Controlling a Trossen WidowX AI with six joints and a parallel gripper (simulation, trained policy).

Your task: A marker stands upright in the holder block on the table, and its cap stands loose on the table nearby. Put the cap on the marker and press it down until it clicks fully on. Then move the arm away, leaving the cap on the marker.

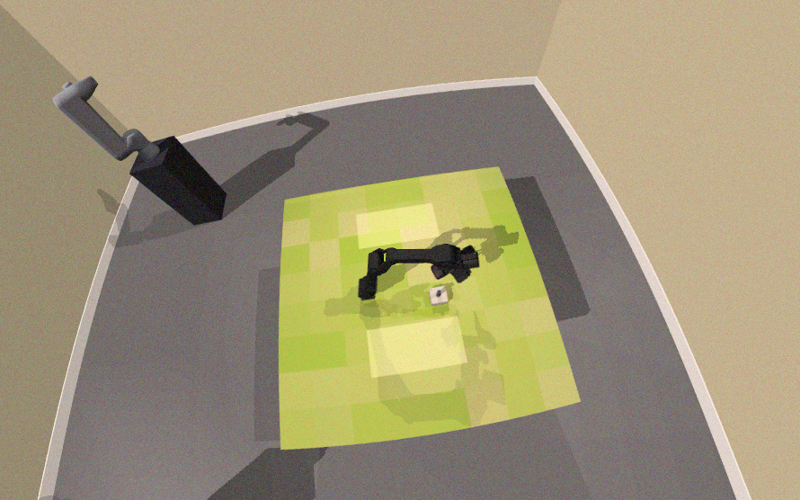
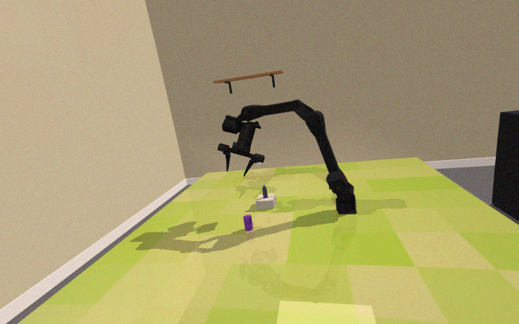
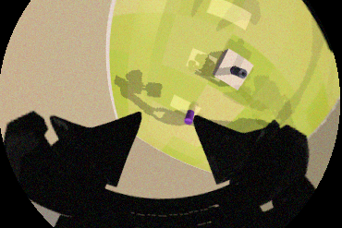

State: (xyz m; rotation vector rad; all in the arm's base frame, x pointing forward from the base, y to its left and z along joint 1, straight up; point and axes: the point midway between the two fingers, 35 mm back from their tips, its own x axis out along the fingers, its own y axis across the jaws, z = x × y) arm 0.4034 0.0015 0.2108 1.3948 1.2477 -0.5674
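My gripper tip is 15 cm above the purple cap, 11 cm to the right of it and 6 cm past it. From my gripper tip the other things lie so: holder block 16 cm below, 9 cm to the right, 9 cm behind.
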